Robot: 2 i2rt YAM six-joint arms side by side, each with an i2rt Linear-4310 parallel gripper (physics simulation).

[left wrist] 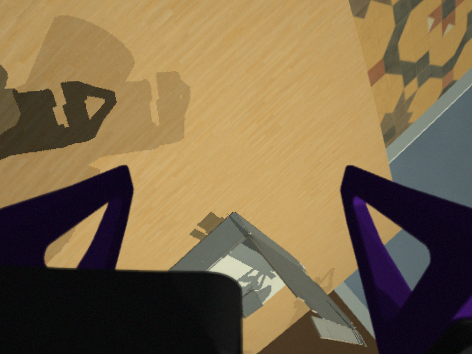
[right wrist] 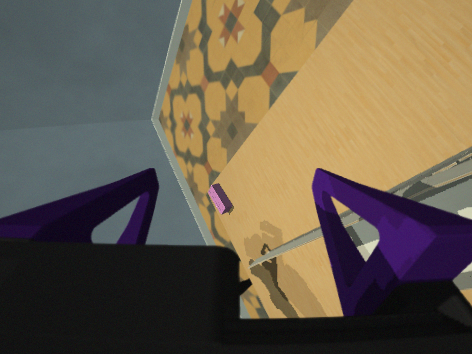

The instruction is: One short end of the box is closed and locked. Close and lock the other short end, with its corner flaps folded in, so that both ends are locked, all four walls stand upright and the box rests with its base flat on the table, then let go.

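Places are measured from the left arm's base along level axes (x ahead, y left, z up), in millimetres.
Where they show: left gripper, between the fingertips: [left wrist: 236,177]; right gripper, between the fingertips: [right wrist: 235,177].
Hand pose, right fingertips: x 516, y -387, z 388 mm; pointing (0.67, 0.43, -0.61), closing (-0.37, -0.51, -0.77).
Note:
Each offset is from my right fingertips to the centre of the thing. "spot": to the spot under its first point. Level surfaces: height alone.
Part of the grey box [left wrist: 202,251] [right wrist: 440,197] shows. In the left wrist view, two walls meet at a corner at bottom centre, with pale inner surfaces behind them. A light flap {spot: dx -93, dy +152, dz -151 mm} [left wrist: 336,330] sticks out at the lower right end. In the right wrist view the box is at the right, partly behind a finger, and a thin grey strip {spot: dx -92, dy +145, dz -147 mm} [right wrist: 285,248] reaches left from it. My left gripper [left wrist: 236,177] is open and empty, above the table and apart from the box. My right gripper [right wrist: 235,177] is open and empty, in front of the box. The end locks cannot be made out.
The wooden table {dz -388 mm} [left wrist: 260,100] [right wrist: 400,75] carries arm shadows. A small pink block {dx +65, dy +625, dz -370 mm} [right wrist: 219,199] lies near the table's edge. The patterned floor [left wrist: 425,55] [right wrist: 230,85] and blue-grey walls are beyond. A dark pointed shape [right wrist: 245,286] shows low in the right wrist view.

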